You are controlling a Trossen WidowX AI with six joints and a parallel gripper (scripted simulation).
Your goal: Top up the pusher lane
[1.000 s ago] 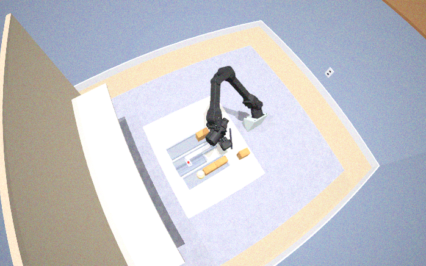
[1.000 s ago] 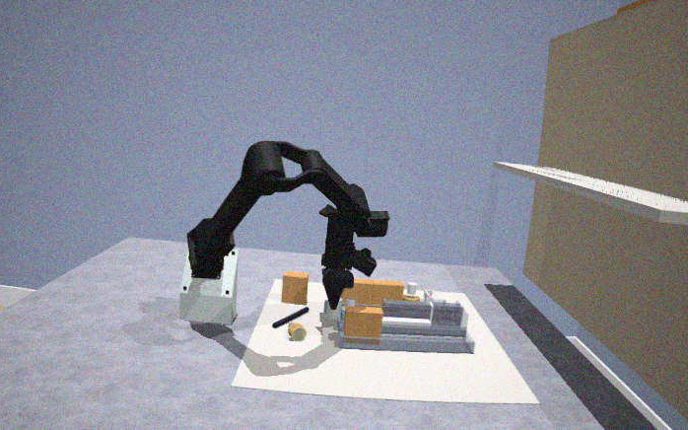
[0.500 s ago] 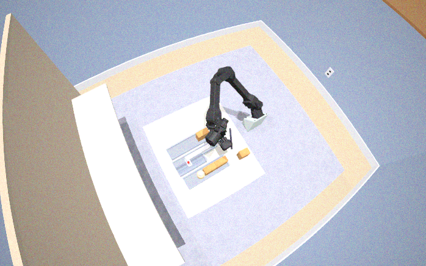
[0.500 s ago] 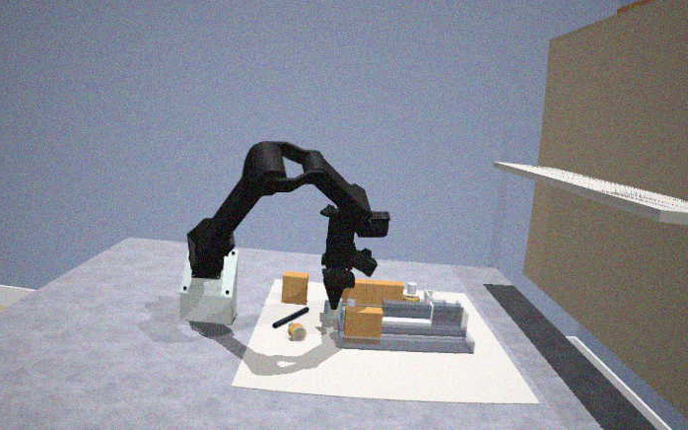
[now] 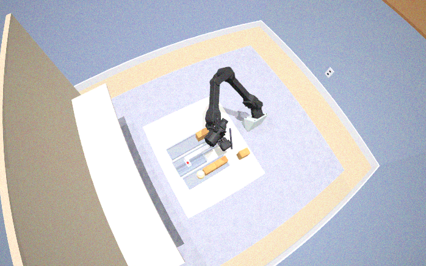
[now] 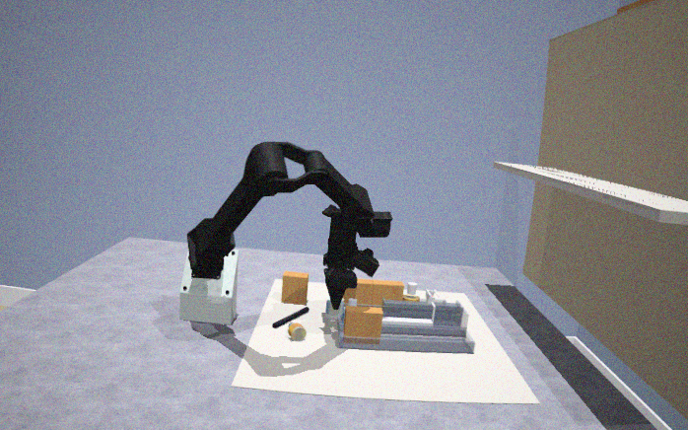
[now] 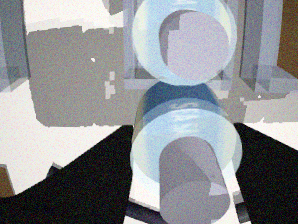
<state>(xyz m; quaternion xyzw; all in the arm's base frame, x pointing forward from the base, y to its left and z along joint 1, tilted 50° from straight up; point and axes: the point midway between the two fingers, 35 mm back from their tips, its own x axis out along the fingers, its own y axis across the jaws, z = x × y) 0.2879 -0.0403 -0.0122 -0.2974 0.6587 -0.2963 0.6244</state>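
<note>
Right now my gripper tip is 90 mm past the black pen, 30 mm to the right of it and 40 mm above it. Also, from my gripper tip: red mark: 220 mm ahead, 40 mm to the left, 20 mm above; then grey rack: 180 mm ahead, 20 mm to the left, 30 mm below.
</note>
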